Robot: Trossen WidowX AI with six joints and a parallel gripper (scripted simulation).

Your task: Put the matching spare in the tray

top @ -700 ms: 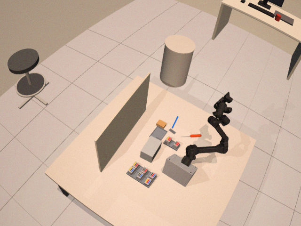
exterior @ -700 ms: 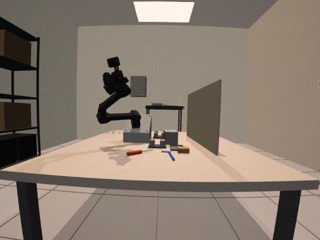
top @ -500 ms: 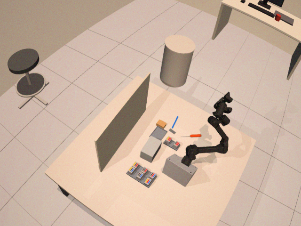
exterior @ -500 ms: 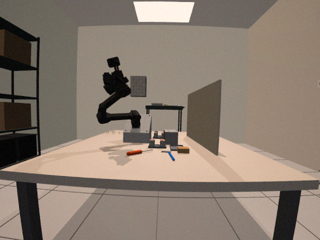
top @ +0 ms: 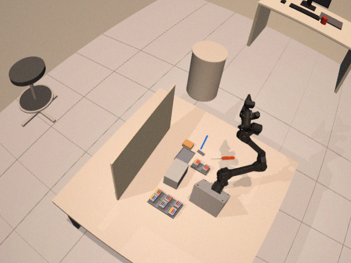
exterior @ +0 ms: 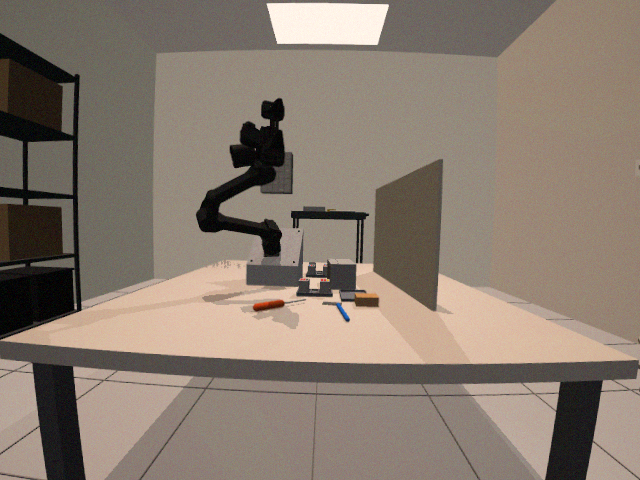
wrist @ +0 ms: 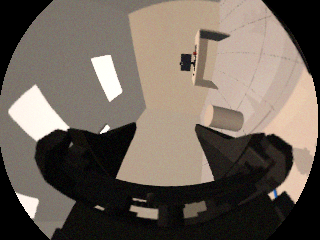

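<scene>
The grey spare is 480 mm below my gripper tip, 280 mm to the left of it and 130 mm ahead of it. Round my gripper tip: holder: 510 mm below, 280 mm to the left, 90 mm ahead; blue pen: 520 mm below, 170 mm ahead, 80 mm to the left; brown block: 510 mm below, 260 mm ahead, 170 mm to the left.
</scene>
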